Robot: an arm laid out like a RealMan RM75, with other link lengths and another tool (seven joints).
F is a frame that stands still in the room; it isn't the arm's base.
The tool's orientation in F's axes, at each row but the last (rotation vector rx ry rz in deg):
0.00, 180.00, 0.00
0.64, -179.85, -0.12
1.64, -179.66, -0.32
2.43, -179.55, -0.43
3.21, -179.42, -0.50
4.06, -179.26, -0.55
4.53, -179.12, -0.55
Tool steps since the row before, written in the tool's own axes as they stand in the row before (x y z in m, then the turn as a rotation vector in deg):
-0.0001, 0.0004, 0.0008, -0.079, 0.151, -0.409
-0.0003, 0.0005, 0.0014, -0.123, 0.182, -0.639
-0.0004, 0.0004, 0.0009, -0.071, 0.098, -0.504
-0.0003, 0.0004, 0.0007, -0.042, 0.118, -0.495
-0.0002, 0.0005, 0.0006, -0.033, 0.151, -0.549
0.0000, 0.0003, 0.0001, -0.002, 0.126, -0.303
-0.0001, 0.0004, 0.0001, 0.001, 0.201, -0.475
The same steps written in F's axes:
0.0001, 0.0004, -0.0008, 0.079, 0.151, 0.409
0.0003, 0.0005, -0.0014, 0.123, 0.182, 0.639
0.0004, 0.0004, -0.0009, 0.072, 0.098, 0.504
0.0003, 0.0004, -0.0007, 0.043, 0.117, 0.495
0.0002, 0.0005, -0.0006, 0.033, 0.149, 0.550
0.0000, 0.0003, -0.0001, 0.000, 0.124, 0.304
0.0001, 0.0004, -0.0001, -0.004, 0.198, 0.476

